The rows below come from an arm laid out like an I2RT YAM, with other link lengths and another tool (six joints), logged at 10 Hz.
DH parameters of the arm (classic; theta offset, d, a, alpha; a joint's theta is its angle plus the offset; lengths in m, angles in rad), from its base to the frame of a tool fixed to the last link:
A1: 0 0.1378 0.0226 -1.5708
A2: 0 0 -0.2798 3.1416
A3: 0.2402 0 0.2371 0
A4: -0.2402 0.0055 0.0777 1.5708
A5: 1.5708 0.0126 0 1.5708
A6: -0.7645 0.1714 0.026 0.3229
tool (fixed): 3.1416 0.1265 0 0
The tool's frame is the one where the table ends.
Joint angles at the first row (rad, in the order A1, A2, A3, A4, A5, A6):
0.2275, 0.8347, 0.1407, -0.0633, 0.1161, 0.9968
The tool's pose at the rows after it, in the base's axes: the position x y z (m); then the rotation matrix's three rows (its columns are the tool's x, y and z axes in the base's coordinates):
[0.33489, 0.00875, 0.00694], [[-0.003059, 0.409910, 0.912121], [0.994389, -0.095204, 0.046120], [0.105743, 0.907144, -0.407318]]
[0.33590, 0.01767, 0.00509], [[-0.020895, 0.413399, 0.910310], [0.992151, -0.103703, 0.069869], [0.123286, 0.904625, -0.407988]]
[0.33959, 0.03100, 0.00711], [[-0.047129, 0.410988, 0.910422], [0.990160, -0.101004, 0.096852], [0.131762, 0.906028, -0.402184]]
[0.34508, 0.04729, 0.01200], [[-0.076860, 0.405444, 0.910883], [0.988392, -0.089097, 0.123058], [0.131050, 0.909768, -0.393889]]
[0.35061, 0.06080, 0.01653], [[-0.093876, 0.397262, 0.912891], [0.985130, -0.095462, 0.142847], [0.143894, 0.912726, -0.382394]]
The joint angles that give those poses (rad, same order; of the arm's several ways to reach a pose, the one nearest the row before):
0.2286, 0.8300, 0.1281, -0.0420, 0.0946, 0.9949
0.2411, 0.8490, 0.1236, -0.0169, 0.0786, 1.0041
0.2889, 0.8788, 0.1290, 0.0134, 0.0901, 1.0241
0.3610, 0.9201, 0.1470, 0.0424, 0.1244, 1.0510
0.4092, 0.9590, 0.1599, 0.0797, 0.1427, 1.0794

